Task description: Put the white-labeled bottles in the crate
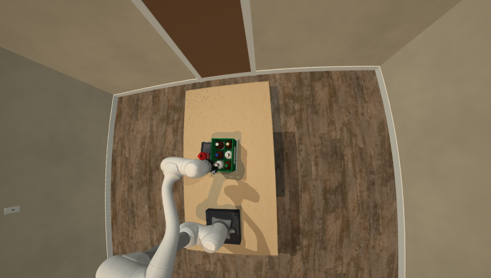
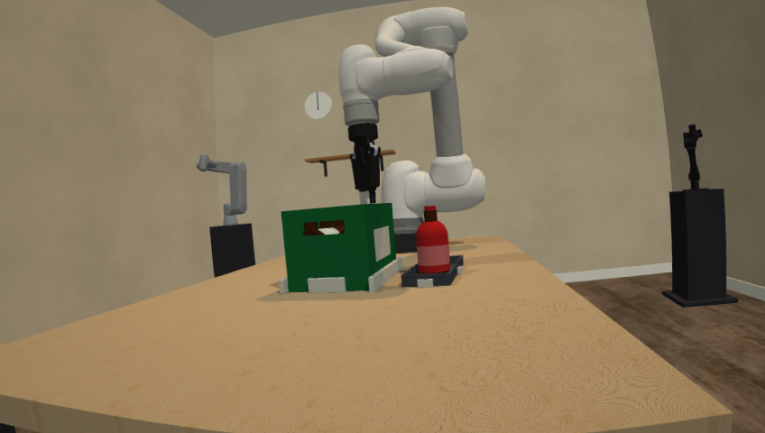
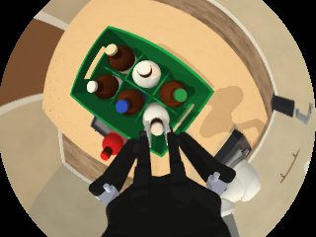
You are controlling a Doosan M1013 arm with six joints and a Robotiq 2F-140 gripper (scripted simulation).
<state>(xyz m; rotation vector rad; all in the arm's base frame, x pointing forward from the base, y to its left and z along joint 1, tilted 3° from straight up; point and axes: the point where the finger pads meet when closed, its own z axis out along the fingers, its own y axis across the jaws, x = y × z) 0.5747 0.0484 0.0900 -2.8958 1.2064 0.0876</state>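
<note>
The white-labeled bottle is 9 cm below my hand. Round my hand: dark tray: 17 cm to the left, 16 cm below, 6 cm ahead; green crate: 9 cm below, 9 cm ahead, 4 cm to the right; red-labeled bottle: 17 cm to the left, 9 cm below, 6 cm ahead.
</note>
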